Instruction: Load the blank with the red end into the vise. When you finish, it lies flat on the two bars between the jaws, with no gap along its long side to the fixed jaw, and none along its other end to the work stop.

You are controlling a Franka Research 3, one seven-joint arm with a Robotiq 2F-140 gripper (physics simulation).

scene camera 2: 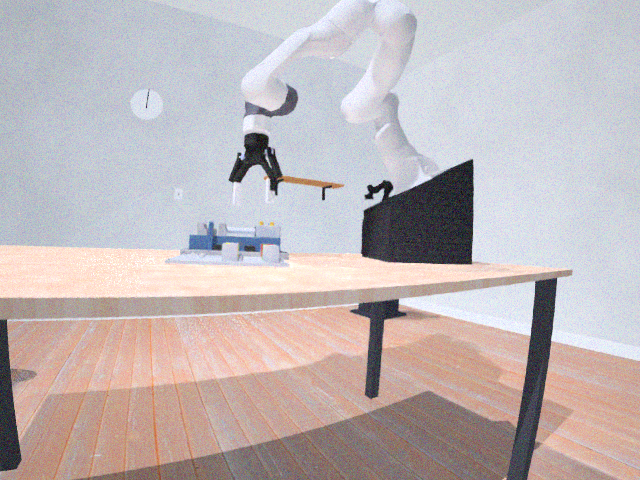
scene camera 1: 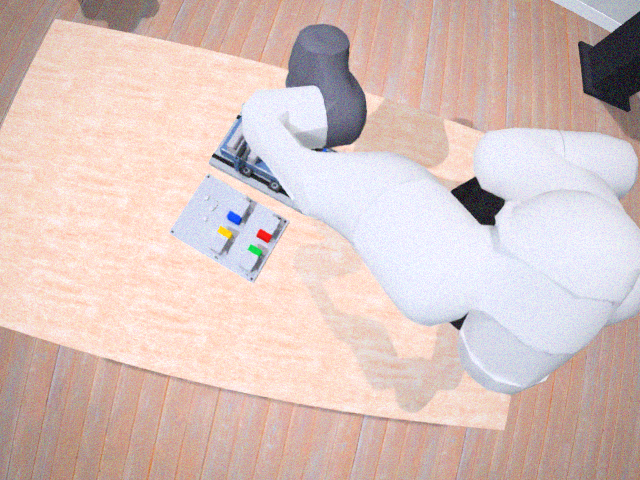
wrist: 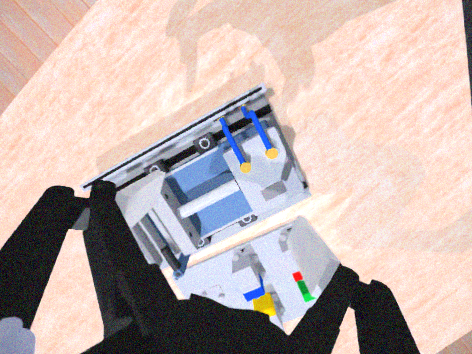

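Observation:
The blank with the red end (scene camera 1: 264, 235) (wrist: 298, 276) stands in a holder on the light grey plate (scene camera 1: 191, 219) (wrist: 220, 265); my right finger hides most of it in the wrist view. The vise (scene camera 2: 237, 242) (wrist: 220, 215) stands beside the plate; the arm covers part of it in scene camera 1. In the wrist view its slot between two upright grey jaws is at the left end, partly behind my left finger, with a small blue upright piece (wrist: 181, 266) at the slot's near end. My gripper (scene camera 2: 253, 201) (wrist: 228, 208) is open and empty, above the vise, fingers pointing down.
Blanks with blue (scene camera 1: 234, 217) (wrist: 254, 293), yellow (scene camera 1: 224, 232) (wrist: 264, 304) and green (scene camera 1: 254, 250) (wrist: 305, 291) ends stand near the red one. Two blue levers with yellow ends (wrist: 245, 167) (wrist: 271, 153) rise over the vise's large grey block.

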